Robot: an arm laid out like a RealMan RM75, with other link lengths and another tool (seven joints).
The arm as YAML. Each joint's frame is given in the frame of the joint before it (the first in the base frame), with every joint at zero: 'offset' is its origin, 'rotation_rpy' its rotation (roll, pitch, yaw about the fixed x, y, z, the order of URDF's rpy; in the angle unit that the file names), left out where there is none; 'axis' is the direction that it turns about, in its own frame. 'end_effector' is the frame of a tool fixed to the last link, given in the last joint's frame.
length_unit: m
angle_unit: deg
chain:
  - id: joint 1
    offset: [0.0, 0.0, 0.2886]
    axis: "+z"
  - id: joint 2
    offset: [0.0, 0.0, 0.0]
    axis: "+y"
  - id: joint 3
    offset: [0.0, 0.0, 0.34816]
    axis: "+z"
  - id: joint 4
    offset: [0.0, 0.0, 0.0]
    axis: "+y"
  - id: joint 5
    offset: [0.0, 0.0, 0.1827]
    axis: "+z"
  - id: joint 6
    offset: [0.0, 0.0, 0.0]
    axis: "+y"
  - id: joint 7
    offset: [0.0, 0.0, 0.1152]
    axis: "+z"
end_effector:
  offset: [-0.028, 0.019, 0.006]
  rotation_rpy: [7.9, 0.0, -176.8]
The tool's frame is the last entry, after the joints.
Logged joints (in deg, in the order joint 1, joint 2, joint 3, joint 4, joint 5, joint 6, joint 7), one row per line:
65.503 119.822 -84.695 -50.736 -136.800 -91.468 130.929
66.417 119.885 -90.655 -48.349 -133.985 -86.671 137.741
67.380 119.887 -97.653 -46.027 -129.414 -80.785 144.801
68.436 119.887 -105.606 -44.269 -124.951 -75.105 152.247
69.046 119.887 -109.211 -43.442 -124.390 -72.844 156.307
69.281 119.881 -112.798 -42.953 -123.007 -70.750 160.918
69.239 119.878 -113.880 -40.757 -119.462 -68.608 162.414
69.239 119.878 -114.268 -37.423 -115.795 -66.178 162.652
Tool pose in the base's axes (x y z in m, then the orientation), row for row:
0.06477 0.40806 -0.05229 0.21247 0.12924 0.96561 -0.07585
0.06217 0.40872 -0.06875 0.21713 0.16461 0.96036 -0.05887
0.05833 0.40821 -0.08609 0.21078 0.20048 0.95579 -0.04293
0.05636 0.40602 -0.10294 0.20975 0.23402 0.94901 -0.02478
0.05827 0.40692 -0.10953 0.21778 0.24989 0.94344 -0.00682
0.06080 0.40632 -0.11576 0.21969 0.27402 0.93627 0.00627
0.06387 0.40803 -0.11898 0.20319 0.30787 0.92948 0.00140
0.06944 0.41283 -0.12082 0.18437 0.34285 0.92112 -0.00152
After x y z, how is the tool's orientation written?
As a quaternion, w x y z.
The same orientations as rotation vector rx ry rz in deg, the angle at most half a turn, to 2 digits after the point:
20.56 153.63 -12.07
26.12 152.41 -9.34
31.92 152.20 -6.84
37.29 151.21 -3.95
39.65 149.68 -1.08
43.43 148.39 0.99
49.22 148.61 0.22
55.38 148.78 -0.25

